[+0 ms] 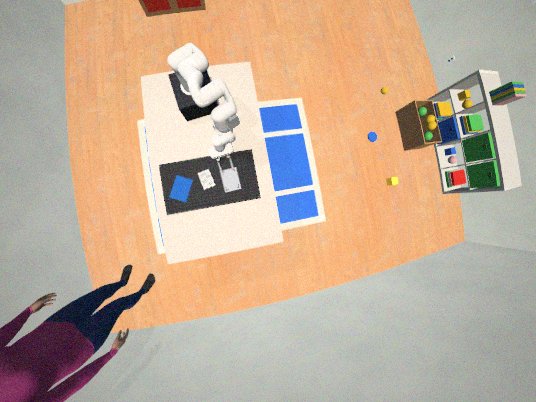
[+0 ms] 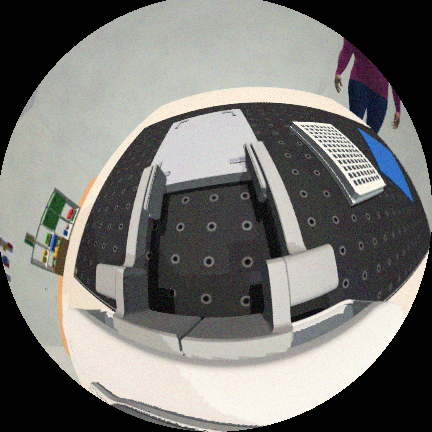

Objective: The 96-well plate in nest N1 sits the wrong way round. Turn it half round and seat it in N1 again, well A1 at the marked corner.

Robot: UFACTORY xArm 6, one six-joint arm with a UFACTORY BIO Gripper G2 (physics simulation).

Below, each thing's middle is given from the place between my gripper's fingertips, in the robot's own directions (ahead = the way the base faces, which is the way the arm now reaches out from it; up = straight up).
I see the grey nest N1 (image 2: 197, 152) 70 mm ahead of my hand and 20 mm below it. Also, from my hand: white 96-well plate (image 2: 357, 179) 160 mm to the right, 20 mm below.
